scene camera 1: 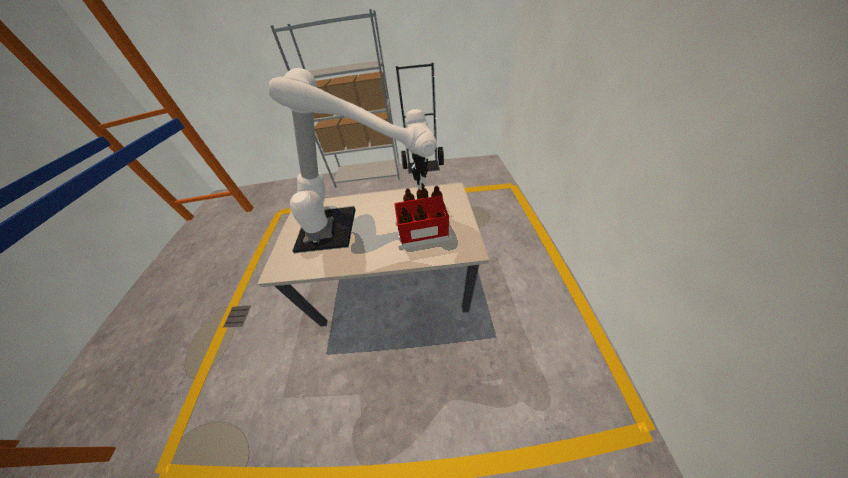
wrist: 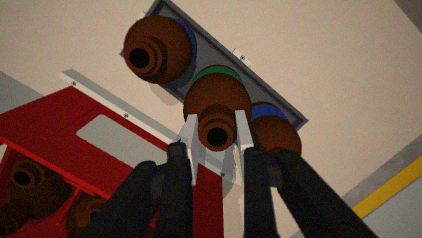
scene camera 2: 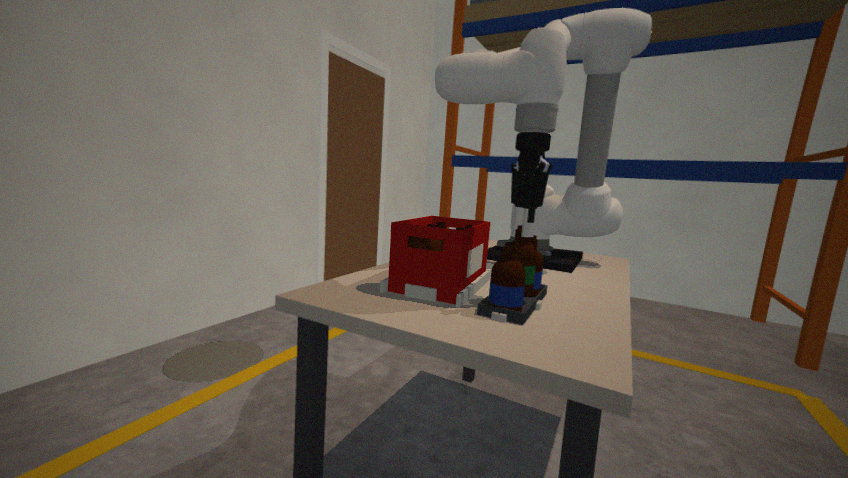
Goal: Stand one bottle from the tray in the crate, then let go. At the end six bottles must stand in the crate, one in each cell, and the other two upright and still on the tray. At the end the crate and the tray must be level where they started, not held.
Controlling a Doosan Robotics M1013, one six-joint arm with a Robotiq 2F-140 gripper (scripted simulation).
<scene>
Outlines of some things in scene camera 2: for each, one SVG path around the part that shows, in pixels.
The gripper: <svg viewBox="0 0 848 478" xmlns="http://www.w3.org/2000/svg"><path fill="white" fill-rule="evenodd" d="M518 133L516 137L515 148L520 150L519 164L518 162L511 164L511 203L514 203L516 206L512 234L515 234L518 225L522 225L521 237L534 237L536 209L543 205L548 175L552 168L552 163L545 161L545 152L550 149L551 135L540 132Z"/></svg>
A red crate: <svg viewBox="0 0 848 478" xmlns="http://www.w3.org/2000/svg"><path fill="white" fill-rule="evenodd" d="M391 222L388 292L405 294L405 284L413 284L437 289L436 301L456 304L457 294L486 271L490 222L439 216ZM408 236L444 240L444 249L441 252L408 247ZM427 224L437 225L437 222L445 222L447 227L465 228L465 225L473 225L473 227L456 230L430 227Z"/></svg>
</scene>
